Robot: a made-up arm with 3 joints.
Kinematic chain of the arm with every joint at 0, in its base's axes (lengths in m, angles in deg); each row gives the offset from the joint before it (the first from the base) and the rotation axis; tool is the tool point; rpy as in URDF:
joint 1: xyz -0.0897 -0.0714 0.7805 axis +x
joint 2: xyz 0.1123 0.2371 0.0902 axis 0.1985 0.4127 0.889
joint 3: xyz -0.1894 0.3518 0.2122 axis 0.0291 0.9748 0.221
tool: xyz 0.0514 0.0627 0.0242 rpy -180 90 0
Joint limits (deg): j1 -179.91..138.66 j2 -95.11..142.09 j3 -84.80..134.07
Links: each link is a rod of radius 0.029 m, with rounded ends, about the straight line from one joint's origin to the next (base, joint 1, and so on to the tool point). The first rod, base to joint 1, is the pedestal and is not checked.
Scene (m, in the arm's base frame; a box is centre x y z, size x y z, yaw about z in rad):
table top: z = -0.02
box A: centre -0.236 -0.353 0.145 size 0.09 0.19 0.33 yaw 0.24
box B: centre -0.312 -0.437 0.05 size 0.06 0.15 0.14 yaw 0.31
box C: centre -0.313 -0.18 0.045 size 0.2 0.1 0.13 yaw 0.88
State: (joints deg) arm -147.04 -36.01 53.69
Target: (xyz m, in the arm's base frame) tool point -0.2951 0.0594 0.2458
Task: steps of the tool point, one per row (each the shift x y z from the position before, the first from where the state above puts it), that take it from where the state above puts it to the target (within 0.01 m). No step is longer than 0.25 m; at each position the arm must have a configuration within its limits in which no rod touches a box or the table.
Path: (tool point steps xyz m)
1: -0.0879 0.1312 -0.0943
2: -0.0865 0.1678 -0.0534
3: -0.0799 0.1894 0.0019
4: -0.0677 0.1898 0.0650
5: -0.0504 0.1666 0.1263
6: -0.0291 0.1219 0.1761
7: -0.0048 0.0613 0.2060
8: 0.0030 -0.0467 -0.1138
9: 0.0038 -0.0692 -0.1005
10: 0.0047 -0.0883 -0.0829
11: 0.0055 -0.1034 -0.0619
12: 0.0063 -0.1135 -0.0384

